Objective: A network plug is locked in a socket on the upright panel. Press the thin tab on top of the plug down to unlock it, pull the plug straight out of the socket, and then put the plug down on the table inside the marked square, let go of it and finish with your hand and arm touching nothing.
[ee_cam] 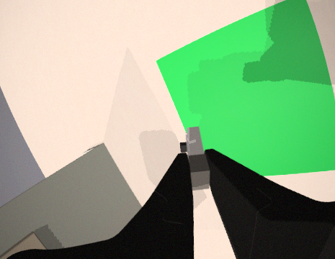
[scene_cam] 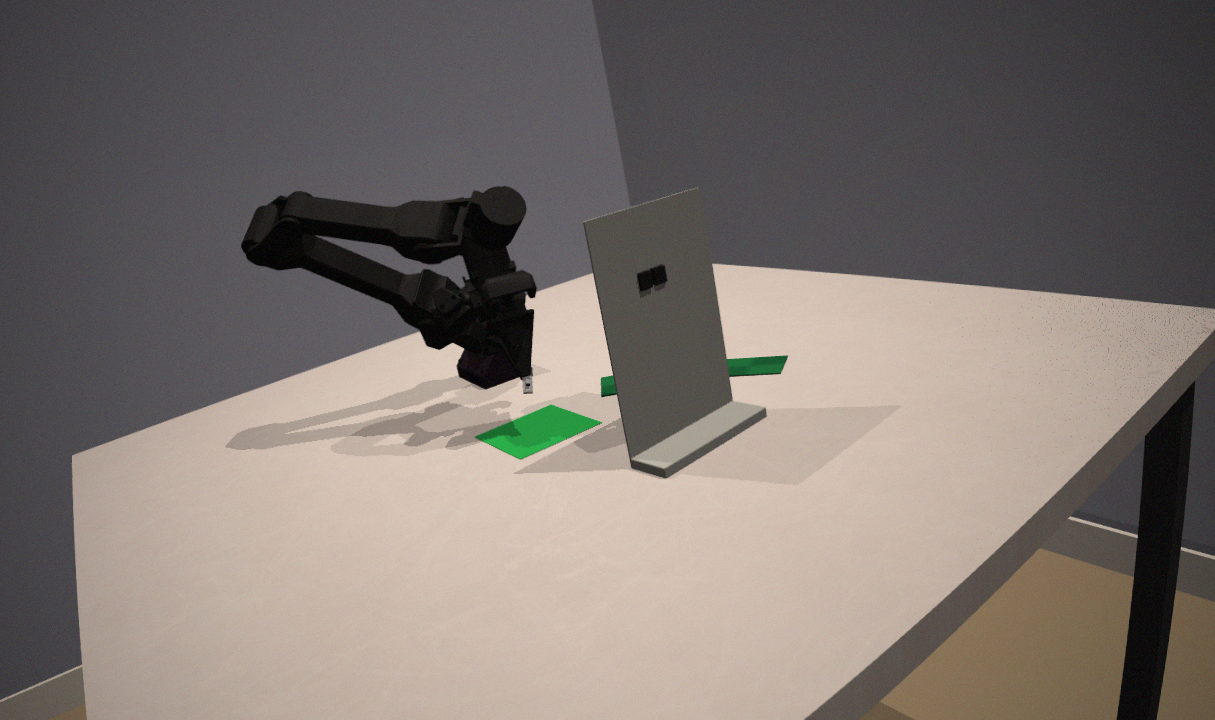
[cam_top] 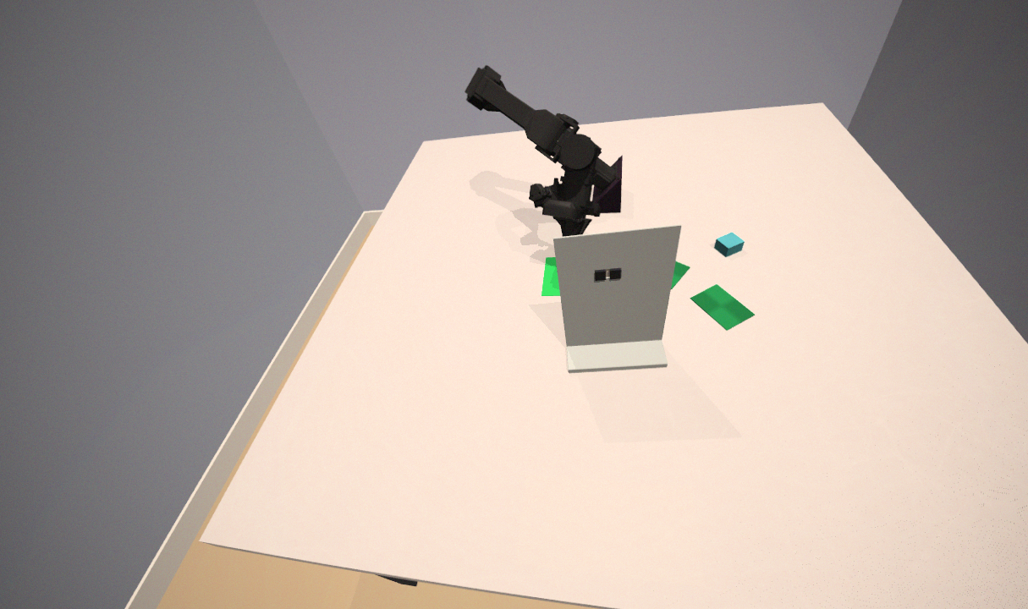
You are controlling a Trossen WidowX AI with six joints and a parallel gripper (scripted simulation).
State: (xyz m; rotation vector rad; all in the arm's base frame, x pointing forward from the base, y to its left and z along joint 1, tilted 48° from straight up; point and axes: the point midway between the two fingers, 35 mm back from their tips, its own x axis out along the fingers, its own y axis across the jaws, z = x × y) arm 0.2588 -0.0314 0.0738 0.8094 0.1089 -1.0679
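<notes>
My gripper tip is now 10 mm past the bright green marked square and 70 mm above it. Round my gripper tip: grey upright panel: 190 mm ahead, 80 mm to the left, 50 mm above; then dark green board: 80 mm ahead, 290 mm to the left, 70 mm below; then grey network plug: right at my gripper tip.
</notes>
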